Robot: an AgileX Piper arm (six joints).
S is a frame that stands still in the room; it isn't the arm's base.
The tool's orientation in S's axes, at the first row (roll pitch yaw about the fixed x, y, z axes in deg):
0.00 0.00 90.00
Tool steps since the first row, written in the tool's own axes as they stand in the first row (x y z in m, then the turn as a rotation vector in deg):
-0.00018 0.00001 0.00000 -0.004 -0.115 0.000
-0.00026 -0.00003 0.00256 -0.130 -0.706 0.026
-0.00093 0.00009 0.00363 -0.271 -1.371 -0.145
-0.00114 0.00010 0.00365 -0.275 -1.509 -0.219
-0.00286 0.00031 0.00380 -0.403 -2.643 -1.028
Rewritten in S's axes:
-0.00001 -0.00018 0.00000 0.115 -0.004 0.000
0.00003 -0.00026 0.00256 0.706 -0.130 0.026
-0.00009 -0.00093 0.00363 1.371 -0.271 -0.145
-0.00010 -0.00114 0.00365 1.509 -0.275 -0.219
-0.00031 -0.00286 0.00380 2.643 -0.403 -1.028

